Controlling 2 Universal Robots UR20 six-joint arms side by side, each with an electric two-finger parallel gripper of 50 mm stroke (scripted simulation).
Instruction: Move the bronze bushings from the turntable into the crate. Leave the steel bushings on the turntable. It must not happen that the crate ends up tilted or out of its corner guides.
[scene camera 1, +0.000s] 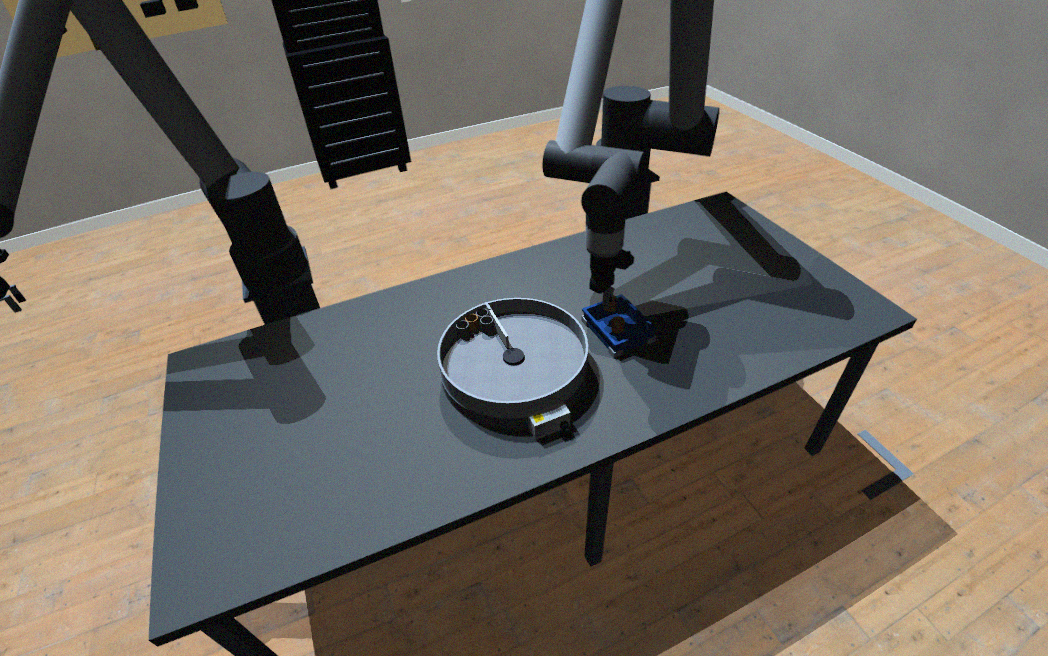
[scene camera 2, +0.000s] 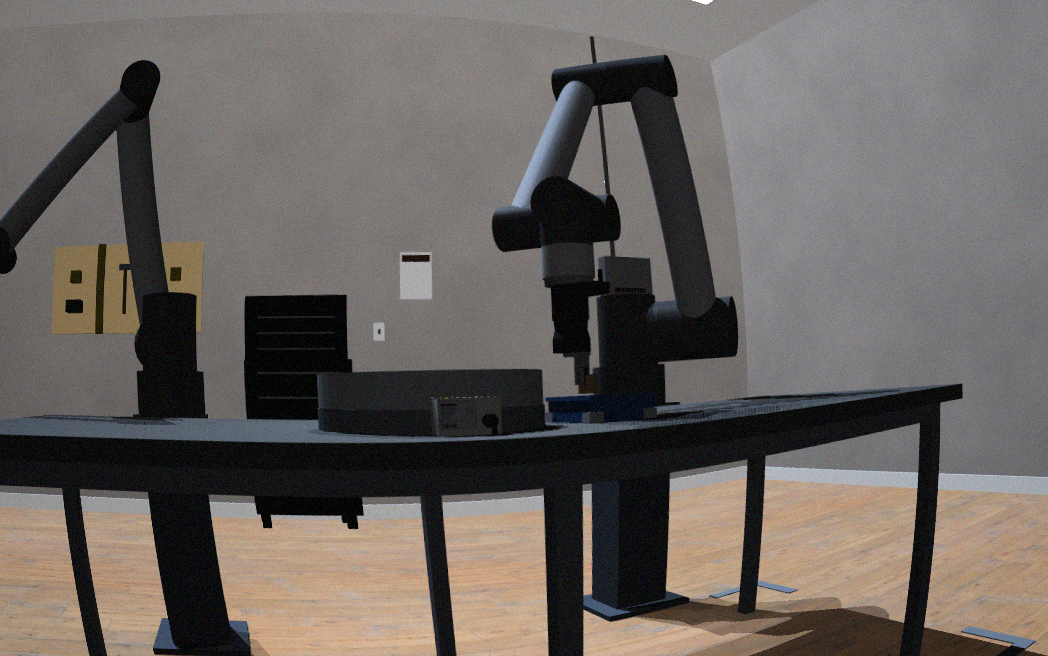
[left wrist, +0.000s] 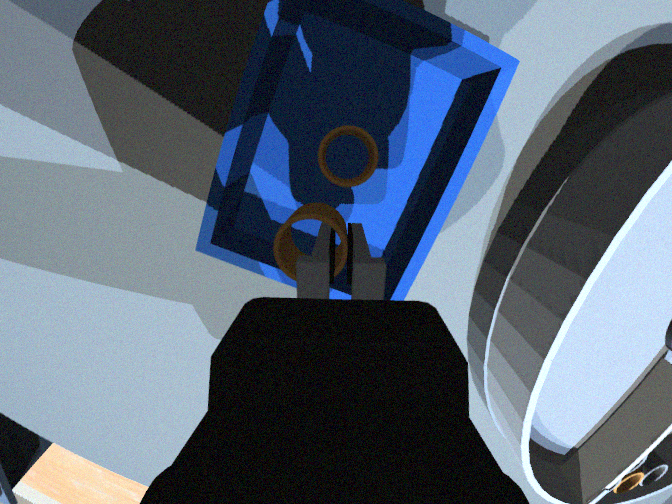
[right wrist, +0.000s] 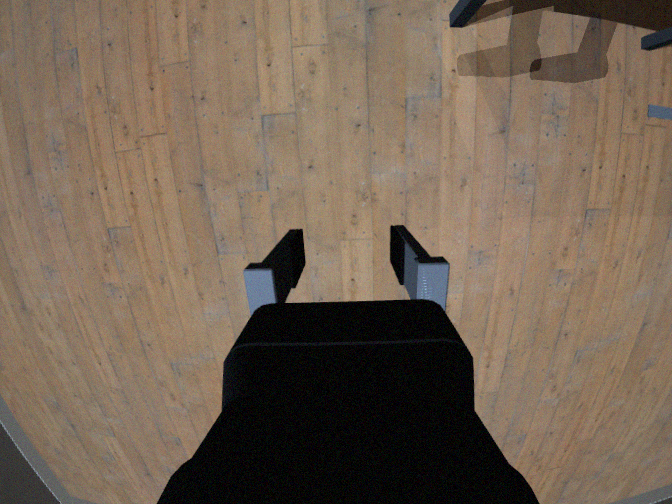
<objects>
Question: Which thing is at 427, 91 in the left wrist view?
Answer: A blue crate.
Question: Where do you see a blue crate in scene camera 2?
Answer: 626, 406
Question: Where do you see a blue crate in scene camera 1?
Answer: At 635, 322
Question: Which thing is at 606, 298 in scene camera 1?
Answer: My left gripper.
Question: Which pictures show my left gripper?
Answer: Scene camera 1, scene camera 2 and the left wrist view only.
</objects>
